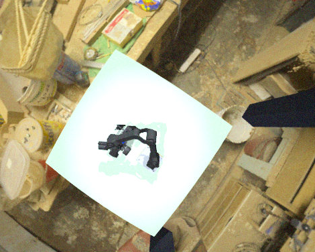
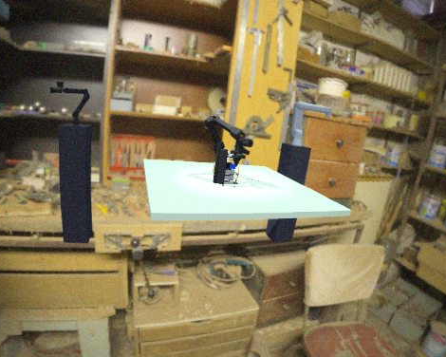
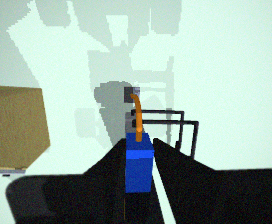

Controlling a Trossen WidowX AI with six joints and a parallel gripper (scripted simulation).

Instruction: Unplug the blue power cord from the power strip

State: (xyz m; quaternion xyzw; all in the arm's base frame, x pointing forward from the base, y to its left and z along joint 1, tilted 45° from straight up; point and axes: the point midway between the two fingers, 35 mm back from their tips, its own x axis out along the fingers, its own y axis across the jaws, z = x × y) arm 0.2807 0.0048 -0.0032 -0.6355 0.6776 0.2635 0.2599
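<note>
My gripper tip is 40 mm to the left of the blue plug.
</note>
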